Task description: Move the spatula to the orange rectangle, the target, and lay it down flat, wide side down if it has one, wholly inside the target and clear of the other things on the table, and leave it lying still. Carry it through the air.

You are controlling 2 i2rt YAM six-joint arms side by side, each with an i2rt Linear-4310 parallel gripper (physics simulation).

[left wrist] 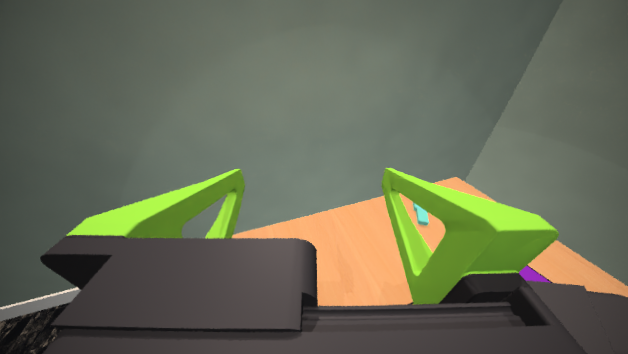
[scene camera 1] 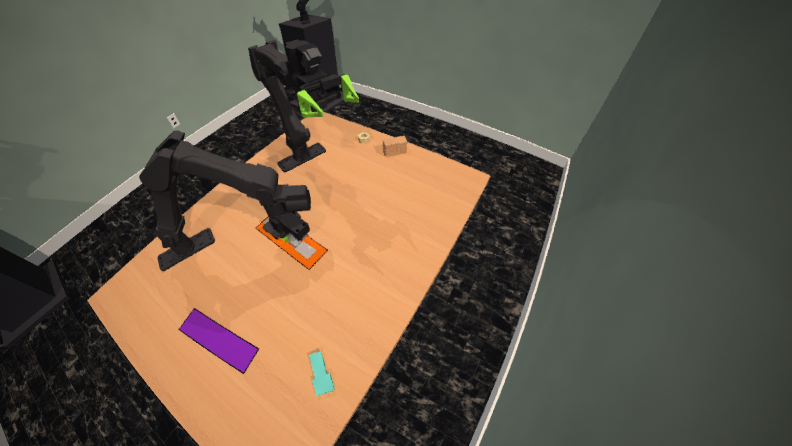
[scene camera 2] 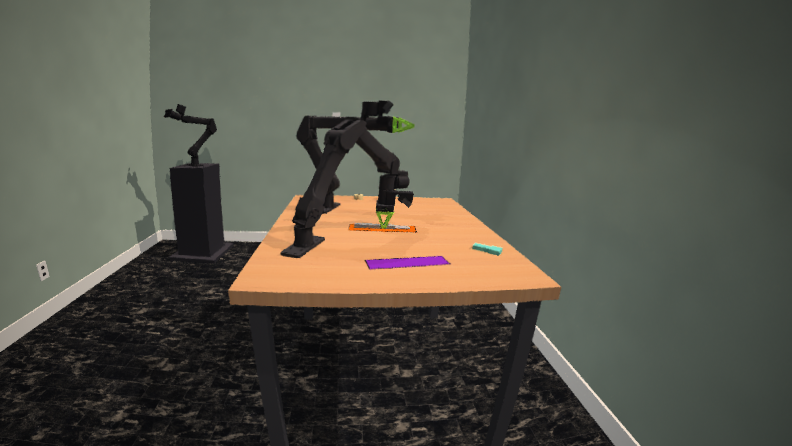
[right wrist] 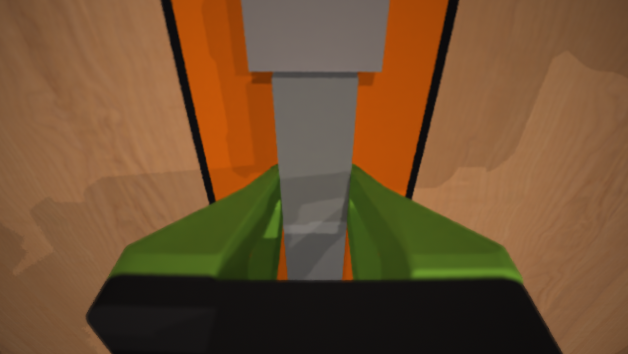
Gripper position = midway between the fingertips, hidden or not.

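Left gripper [scene camera 1: 341, 107], [left wrist: 313, 176]. Right gripper [right wrist: 315, 177]. Orange rectangle [scene camera 1: 289, 249], [right wrist: 230, 110]. Grey spatula [right wrist: 314, 58]; purple rectangle [scene camera 2: 429, 260].
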